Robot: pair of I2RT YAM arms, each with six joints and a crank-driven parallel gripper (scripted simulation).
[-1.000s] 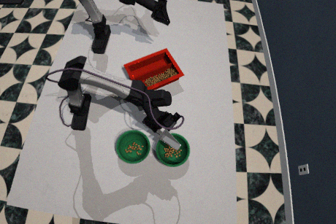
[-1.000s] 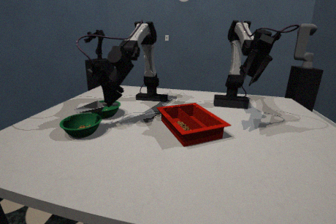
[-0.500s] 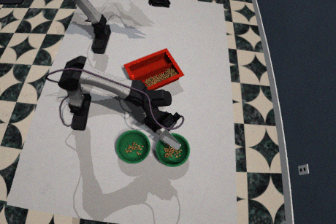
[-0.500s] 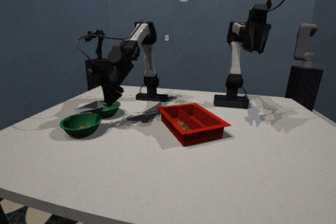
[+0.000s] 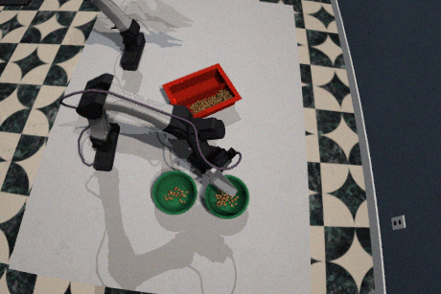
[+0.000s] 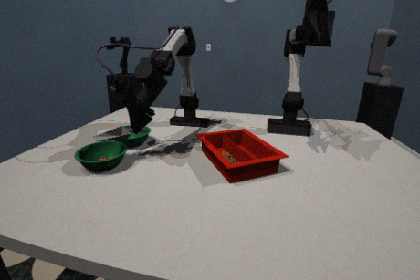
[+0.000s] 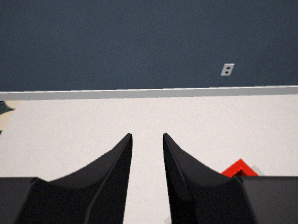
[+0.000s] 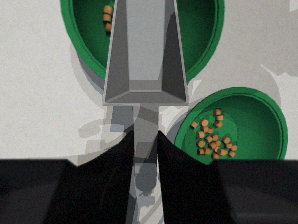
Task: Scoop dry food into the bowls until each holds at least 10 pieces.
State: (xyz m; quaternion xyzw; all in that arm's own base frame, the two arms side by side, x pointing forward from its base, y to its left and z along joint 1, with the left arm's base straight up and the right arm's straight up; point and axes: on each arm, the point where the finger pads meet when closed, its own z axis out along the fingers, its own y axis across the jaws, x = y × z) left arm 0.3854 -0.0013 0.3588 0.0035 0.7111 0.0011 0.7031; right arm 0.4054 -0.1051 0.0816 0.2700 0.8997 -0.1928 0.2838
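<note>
Now: the grey scoop 4 cm ahead of my right hand and 3 cm to the right of it. The rest, counted from my right hand: red box 5 cm behind, 35 cm to the left, 6 cm below.
</note>
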